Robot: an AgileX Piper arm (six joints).
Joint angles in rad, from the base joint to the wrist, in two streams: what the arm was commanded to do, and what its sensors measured. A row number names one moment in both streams.
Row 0, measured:
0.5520 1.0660 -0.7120 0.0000 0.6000 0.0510
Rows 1 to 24, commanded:
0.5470 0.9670 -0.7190 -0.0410 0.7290 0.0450
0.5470 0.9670 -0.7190 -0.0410 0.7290 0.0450
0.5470 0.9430 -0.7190 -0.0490 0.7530 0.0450
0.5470 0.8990 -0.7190 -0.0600 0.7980 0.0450
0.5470 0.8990 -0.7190 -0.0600 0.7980 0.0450
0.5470 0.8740 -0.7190 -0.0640 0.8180 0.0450
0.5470 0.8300 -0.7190 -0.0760 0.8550 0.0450
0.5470 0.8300 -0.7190 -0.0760 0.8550 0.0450
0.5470 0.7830 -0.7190 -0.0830 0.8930 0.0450
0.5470 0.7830 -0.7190 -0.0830 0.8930 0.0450
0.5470 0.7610 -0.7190 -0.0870 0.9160 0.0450
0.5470 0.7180 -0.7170 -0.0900 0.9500 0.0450
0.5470 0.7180 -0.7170 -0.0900 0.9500 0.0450
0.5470 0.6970 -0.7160 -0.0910 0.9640 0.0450
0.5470 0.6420 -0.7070 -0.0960 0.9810 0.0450
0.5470 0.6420 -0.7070 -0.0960 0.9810 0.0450
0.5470 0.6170 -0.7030 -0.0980 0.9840 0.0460
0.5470 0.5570 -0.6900 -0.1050 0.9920 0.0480
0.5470 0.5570 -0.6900 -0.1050 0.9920 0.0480
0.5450 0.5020 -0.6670 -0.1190 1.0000 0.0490
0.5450 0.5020 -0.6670 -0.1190 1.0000 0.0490
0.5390 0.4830 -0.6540 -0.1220 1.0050 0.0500
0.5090 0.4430 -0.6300 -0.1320 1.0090 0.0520
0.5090 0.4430 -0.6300 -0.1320 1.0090 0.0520
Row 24, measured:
0.5410 0.4950 -0.6600 -0.1130 0.9950 0.0510
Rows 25 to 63, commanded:
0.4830 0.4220 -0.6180 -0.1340 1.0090 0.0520
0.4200 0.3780 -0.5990 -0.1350 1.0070 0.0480
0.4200 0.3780 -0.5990 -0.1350 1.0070 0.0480
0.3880 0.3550 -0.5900 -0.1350 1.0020 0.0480
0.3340 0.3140 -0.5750 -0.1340 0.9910 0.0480
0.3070 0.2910 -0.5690 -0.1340 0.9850 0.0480
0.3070 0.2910 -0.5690 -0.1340 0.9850 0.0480
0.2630 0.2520 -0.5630 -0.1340 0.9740 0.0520
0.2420 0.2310 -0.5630 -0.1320 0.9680 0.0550
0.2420 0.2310 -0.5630 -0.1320 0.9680 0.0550
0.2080 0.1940 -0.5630 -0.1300 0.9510 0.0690
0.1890 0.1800 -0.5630 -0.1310 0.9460 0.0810
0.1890 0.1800 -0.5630 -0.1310 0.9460 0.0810
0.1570 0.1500 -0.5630 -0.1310 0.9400 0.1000
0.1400 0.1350 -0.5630 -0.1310 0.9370 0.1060
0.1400 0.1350 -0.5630 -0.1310 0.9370 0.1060
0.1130 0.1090 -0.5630 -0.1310 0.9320 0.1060
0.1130 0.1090 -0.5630 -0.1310 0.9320 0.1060
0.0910 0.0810 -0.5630 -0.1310 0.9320 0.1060
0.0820 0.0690 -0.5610 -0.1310 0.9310 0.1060
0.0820 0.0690 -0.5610 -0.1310 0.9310 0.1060
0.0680 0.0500 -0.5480 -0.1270 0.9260 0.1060
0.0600 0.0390 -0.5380 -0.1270 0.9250 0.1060
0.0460 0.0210 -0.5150 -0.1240 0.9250 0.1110
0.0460 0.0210 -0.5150 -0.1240 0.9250 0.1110
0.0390 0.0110 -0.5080 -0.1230 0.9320 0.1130
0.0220 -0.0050 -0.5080 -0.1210 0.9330 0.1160
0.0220 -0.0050 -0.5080 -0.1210 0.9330 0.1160
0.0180 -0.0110 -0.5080 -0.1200 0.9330 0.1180
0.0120 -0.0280 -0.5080 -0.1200 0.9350 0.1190
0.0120 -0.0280 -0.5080 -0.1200 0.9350 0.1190
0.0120 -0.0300 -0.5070 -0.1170 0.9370 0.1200
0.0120 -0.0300 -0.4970 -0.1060 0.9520 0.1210
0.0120 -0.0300 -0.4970 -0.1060 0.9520 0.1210
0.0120 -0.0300 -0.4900 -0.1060 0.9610 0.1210
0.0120 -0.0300 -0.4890 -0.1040 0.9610 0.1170
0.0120 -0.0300 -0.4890 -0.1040 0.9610 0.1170
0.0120 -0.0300 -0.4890 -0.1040 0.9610 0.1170
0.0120 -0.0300 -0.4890 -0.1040 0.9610 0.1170
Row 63, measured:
0.0180 -0.0050 -0.4910 -0.1080 0.9670 0.1110
